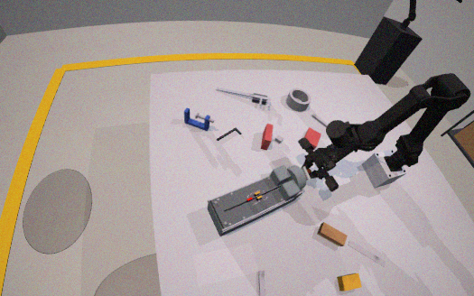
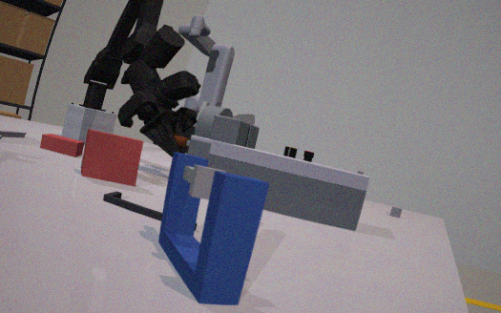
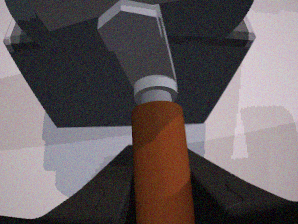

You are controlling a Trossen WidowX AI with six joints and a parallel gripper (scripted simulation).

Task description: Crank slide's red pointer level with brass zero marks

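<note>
The crank handle lies 2 cm behind my gripper tip, 1 cm to the right of it and 3 cm above it. Round my gripper tip: tan block: 8 cm behind, 19 cm to the left, 2 cm below; then red pointer: 18 cm ahead, 7 cm to the left, 5 cm above; then black hex key: 18 cm ahead, 21 cm to the right, 3 cm below.
</note>
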